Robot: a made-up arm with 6 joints.
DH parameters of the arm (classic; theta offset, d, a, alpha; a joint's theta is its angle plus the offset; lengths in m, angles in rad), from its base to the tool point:
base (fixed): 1.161 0 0.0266 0
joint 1: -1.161 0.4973 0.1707 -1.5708
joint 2: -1.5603 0 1.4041 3.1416
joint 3: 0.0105 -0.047 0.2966 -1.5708
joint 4: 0 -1.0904 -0.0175 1.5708
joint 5: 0 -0.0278 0.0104 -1.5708
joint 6: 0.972 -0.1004 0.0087 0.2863
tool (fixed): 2.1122 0.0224 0 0
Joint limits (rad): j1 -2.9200..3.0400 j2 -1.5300..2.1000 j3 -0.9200..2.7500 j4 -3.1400..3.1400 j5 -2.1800..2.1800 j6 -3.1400..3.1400
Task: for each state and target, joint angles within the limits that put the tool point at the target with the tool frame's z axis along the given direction. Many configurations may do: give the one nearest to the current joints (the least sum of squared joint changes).
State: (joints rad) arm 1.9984 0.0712 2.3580 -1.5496 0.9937 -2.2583
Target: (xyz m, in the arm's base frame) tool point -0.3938 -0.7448 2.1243 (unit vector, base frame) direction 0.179 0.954 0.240
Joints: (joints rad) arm 1.1277 0.0864 2.7500 -0.7206 0.5761 -1.5289
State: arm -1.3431 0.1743 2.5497 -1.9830 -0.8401 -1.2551
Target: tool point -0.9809 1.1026 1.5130 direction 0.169 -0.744 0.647
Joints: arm -0.7648 -0.3505 2.7498 -2.2286 -0.9477 -1.1909
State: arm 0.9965 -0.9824 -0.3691 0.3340 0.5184 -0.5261
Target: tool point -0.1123 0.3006 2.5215 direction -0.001 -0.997 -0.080
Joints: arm 1.8017 -0.5659 -0.0213 0.8079 -0.2499 0.0156
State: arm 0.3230 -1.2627 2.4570 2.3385 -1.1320 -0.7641
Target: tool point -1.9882 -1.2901 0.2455 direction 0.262 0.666 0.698
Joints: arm 0.5868 -1.5177 1.6119 2.9583 -0.8549 -0.7309
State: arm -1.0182 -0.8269 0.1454 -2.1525 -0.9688 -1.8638
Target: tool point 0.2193 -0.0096 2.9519 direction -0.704 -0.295 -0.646
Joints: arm -0.8162 -0.3015 0.6514 -1.6069 -1.0684 -2.0627
